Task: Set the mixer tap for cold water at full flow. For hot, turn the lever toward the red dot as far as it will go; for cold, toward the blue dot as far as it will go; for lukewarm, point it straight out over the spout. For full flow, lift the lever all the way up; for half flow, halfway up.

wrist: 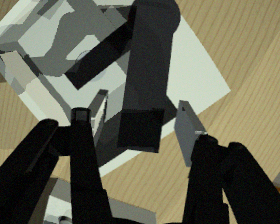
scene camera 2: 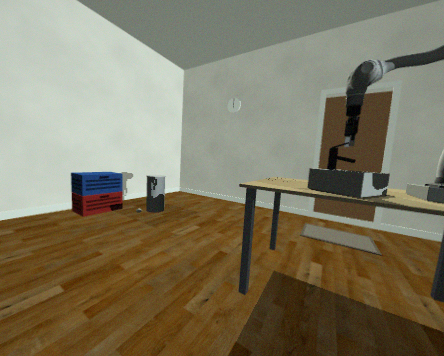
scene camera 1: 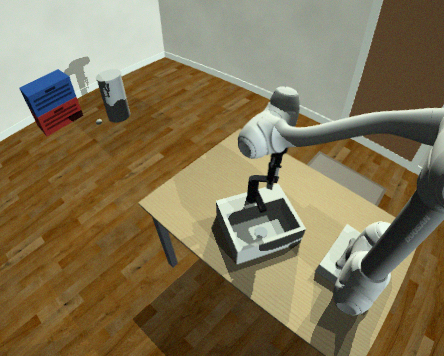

Note:
I see my gripper, a white sink basin and a lever.

